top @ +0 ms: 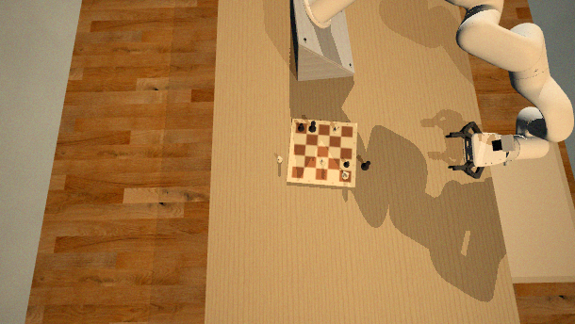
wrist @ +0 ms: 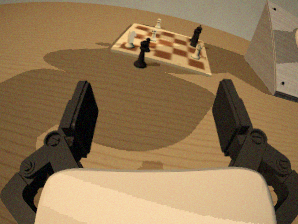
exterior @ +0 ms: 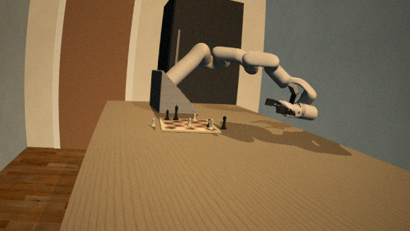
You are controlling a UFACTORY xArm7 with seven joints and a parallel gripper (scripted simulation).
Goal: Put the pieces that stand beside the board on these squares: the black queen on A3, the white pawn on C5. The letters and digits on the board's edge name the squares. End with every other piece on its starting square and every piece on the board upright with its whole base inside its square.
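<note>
My gripper is now 30 mm short of the black pawn, 290 mm to the left of it and 80 mm above it. Round my hand: chessboard: 10 mm behind, 370 mm to the right, 100 mm below.
</note>
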